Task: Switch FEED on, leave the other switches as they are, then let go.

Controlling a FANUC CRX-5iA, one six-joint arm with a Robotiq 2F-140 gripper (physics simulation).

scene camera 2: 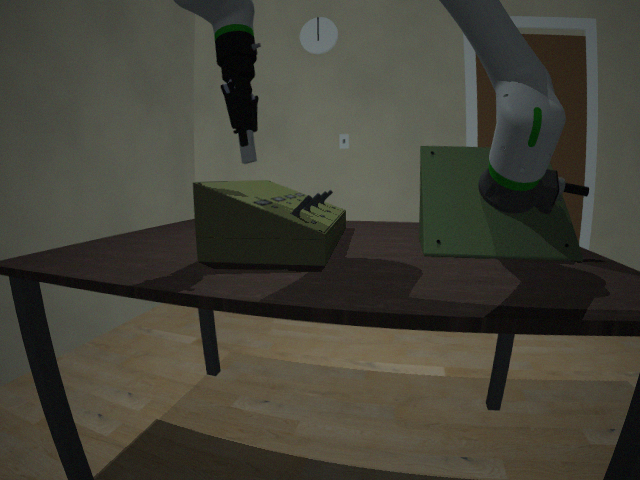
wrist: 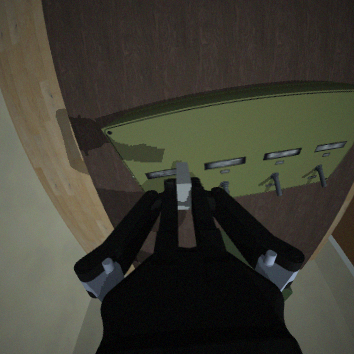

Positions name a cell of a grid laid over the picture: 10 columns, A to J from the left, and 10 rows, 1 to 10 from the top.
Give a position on an olive switch box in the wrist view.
G4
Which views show my gripper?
Scene camera 2 and the wrist view: all of them.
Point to an olive switch box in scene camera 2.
D5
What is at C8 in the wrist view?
My gripper.
